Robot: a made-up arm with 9 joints. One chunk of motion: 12 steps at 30 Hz.
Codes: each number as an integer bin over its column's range. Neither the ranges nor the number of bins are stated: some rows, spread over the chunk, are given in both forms.
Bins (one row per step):
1: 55 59 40 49 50 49
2: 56 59 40 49 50 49
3: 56 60 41 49 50 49
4: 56 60 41 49 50 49
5: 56 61 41 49 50 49
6: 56 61 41 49 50 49
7: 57 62 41 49 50 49
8: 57 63 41 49 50 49
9: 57 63 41 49 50 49
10: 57 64 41 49 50 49
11: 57 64 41 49 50 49
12: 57 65 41 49 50 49
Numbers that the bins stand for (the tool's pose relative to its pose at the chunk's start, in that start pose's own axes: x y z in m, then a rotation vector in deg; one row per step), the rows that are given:
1: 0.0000 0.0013 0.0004 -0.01 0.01 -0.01
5: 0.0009 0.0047 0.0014 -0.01 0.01 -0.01
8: 0.0018 0.0082 0.0014 -0.01 0.01 -0.01
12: 0.0018 0.0116 0.0014 -0.01 0.01 -0.01
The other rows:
2: 0.0009 0.0013 0.0004 -0.01 0.01 -0.01
3: 0.0009 0.0030 0.0014 -0.01 0.01 -0.01
4: 0.0009 0.0030 0.0014 -0.01 0.01 -0.01
6: 0.0009 0.0047 0.0014 -0.01 0.01 -0.01
7: 0.0018 0.0065 0.0014 -0.01 0.01 -0.01
9: 0.0018 0.0082 0.0014 -0.01 0.01 -0.01
10: 0.0018 0.0099 0.0014 -0.01 0.01 -0.01
11: 0.0018 0.0099 0.0014 -0.01 0.01 -0.01

